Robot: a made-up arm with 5 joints.
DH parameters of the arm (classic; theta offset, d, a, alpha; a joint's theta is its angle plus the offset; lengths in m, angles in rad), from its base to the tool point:
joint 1: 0 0.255 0 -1.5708
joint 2: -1.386 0 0.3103 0
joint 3: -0.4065 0 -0.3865 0
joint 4: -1.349 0 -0.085 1.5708
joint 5: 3.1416 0.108 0 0
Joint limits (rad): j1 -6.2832..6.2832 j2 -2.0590..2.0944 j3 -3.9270..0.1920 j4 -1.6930..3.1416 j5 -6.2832..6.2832
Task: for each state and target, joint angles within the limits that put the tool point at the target. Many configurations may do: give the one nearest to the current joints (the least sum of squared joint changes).
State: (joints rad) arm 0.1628 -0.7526 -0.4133 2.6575 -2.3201
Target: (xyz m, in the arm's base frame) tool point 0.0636 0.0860 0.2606
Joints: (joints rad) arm 0.9340 -0.5580 -0.2442 2.3972 -2.3201
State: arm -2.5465 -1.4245 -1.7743 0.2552 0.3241
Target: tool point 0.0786 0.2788 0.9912
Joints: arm -1.8456 -0.9744 -2.0320 0.2669 0.3241
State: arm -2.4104 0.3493 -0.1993 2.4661 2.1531
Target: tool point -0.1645 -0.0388 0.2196
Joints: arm -2.9100 0.1709 -0.4879 2.5944 2.1531
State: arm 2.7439 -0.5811 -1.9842 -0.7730 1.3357
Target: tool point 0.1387 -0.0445 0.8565
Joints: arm 2.8311 -0.9202 -1.4716 -1.3772 1.3357
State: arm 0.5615 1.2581 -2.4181 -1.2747 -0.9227
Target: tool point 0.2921 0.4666 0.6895
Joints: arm 1.0115 0.8552 -2.6278 -1.2322 -0.9227
